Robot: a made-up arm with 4 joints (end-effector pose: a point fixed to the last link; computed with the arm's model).
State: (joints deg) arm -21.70 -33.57 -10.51 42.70
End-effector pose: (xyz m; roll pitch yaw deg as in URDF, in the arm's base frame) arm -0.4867 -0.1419 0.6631 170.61 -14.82 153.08
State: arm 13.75 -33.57 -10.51 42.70
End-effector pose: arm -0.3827 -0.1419 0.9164 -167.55 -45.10 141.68
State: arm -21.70 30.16 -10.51 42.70
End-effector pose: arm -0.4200 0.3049 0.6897 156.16 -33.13 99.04
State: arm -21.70 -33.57 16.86 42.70
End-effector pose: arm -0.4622 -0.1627 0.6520 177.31 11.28 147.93
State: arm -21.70 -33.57 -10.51 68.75
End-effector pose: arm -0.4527 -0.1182 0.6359 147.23 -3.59 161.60
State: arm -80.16 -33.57 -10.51 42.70
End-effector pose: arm -0.3037 -0.1419 0.2640 141.75 36.93 146.80
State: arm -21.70 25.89 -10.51 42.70
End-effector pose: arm -0.4386 0.2801 0.6823 156.52 -31.58 102.81
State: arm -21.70 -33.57 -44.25 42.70
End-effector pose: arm -0.5099 -0.1273 0.6946 155.04 -45.31 167.34
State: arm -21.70 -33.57 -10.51 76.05
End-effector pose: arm -0.4423 -0.1098 0.6318 141.05 0.07 163.09
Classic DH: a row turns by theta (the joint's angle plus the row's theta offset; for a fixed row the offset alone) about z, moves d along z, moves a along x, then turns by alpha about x. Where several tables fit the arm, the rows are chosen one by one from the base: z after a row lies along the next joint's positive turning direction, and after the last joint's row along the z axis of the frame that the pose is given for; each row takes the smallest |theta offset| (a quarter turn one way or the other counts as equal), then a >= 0, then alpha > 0; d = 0 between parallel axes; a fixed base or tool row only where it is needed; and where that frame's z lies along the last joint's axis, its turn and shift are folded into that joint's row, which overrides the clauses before.
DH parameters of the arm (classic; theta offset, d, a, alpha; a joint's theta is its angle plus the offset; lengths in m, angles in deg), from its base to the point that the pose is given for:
base (fixed): 0 0.6271 -0.0385 -90
joint 1: 0 0.0238 -0.0078 -90
joint 2: 78.29 -0.2117 -0.1104 -95.08
joint 3: -84.14 0.3021 -0.0069 -87.69
joint 4: 40.39 -0.0103 -0.0853 117.34
tool (fixed): -108.86 0.0781 0 0

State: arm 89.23 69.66 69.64 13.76
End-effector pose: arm 0.1592 0.4392 0.7517 -10.50 37.87 147.99
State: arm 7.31 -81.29 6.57 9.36
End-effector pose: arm -0.1539 -0.3928 0.8899 -138.94 -27.18 176.82
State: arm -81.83 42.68 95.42 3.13
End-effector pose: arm -0.2735 0.3398 0.3587 162.80 -5.06 16.68
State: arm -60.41 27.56 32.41 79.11
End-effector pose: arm -0.3155 0.2043 0.4181 100.57 22.06 80.51
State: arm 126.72 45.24 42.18 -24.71
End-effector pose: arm 0.3000 0.4012 0.6524 30.66 23.23 143.87
